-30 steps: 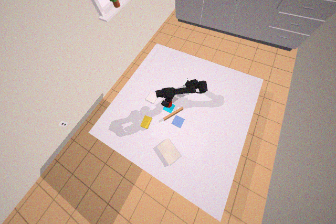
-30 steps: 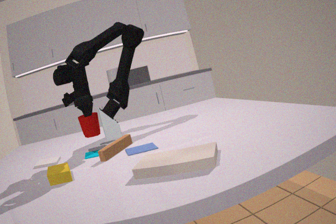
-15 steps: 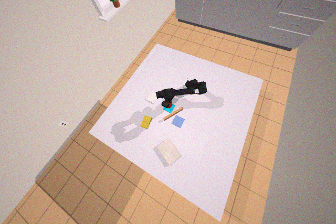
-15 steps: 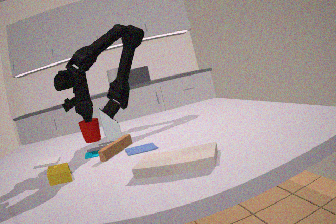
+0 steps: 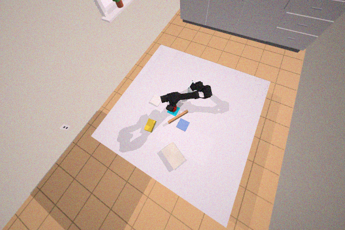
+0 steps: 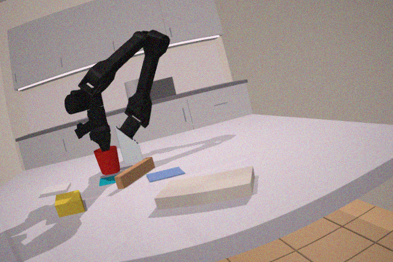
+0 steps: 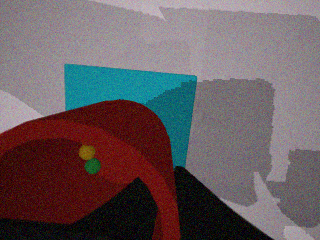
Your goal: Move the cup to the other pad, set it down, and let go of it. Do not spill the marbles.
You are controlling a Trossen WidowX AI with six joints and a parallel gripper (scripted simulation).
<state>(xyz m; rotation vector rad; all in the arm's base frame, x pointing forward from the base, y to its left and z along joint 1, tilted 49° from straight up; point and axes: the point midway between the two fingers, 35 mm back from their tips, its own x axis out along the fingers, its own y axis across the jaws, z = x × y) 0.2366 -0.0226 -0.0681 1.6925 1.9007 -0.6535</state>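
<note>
My gripper tip is 4 cm short of the green marble, 2 cm to the right of it and 2 cm above it. From my gripper tip the other things lie so: wooden plank (7 cm ahead, 8 cm to the left, 5 cm below); red cup (3 cm ahead); yellow marble (5 cm ahead, 1 cm to the left, 2 cm below).
</note>
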